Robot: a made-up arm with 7 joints.
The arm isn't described. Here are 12 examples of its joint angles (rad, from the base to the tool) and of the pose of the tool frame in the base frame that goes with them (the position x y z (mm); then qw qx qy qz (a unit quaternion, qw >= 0)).
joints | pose
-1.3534 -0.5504 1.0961 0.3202 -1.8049 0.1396 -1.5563 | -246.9 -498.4 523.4 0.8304 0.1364 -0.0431 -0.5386
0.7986 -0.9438 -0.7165 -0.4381 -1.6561 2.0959 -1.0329 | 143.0 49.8 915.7 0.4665 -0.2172 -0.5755 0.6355
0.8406 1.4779 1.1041 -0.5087 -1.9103 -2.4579 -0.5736 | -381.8 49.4 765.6 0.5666 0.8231 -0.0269 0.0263
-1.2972 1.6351 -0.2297 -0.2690 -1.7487 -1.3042 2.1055 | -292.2 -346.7 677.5 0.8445 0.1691 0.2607 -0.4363
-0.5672 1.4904 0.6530 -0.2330 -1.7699 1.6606 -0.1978 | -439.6 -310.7 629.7 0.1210 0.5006 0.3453 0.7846
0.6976 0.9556 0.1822 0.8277 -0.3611 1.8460 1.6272 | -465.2 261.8 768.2 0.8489 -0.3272 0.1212 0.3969
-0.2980 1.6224 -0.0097 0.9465 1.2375 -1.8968 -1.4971 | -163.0 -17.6 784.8 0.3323 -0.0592 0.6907 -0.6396
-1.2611 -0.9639 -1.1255 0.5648 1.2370 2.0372 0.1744 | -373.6 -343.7 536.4 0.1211 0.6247 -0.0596 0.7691
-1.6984 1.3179 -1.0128 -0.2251 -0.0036 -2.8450 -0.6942 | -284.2 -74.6 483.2 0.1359 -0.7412 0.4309 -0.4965
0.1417 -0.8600 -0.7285 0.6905 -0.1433 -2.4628 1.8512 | -134.4 93.5 1035.1 0.7124 -0.4599 0.5194 0.1062
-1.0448 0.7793 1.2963 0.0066 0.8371 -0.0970 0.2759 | -247.5 -65.4 785.6 0.7089 0.4344 0.1124 0.5442
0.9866 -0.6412 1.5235 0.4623 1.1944 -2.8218 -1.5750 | -135.2 26.1 581.2 0.7624 0.0652 -0.5619 0.3143
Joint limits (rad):
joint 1: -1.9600..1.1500
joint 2: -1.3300..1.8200
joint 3: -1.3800..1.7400
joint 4: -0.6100..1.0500
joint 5: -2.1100..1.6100
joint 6: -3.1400..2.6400
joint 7: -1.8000..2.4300
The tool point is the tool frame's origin. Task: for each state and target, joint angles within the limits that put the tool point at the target. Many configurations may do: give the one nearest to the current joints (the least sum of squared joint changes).
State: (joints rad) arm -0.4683 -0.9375 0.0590 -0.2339 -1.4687 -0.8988 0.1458
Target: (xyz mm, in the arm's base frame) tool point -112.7 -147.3 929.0
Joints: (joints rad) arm 0.0275 -0.6911 0.2236 -0.2917 -1.2859 -1.0198 0.0719
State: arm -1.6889 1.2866 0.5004 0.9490 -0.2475 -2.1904 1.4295
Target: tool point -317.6 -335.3 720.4
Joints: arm -1.6714 1.3597 0.4343 0.8961 -0.1362 -2.1545 1.4006
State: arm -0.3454 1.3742 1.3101 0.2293 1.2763 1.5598 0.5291
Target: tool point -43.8 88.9 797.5
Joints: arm -0.3713 1.3597 1.3230 0.2847 1.1928 1.5483 0.5409
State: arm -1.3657 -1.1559 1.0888 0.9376 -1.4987 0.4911 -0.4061
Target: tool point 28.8 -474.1 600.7
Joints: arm -1.2864 -1.1328 1.1107 0.9196 -1.4811 0.4785 -0.4074
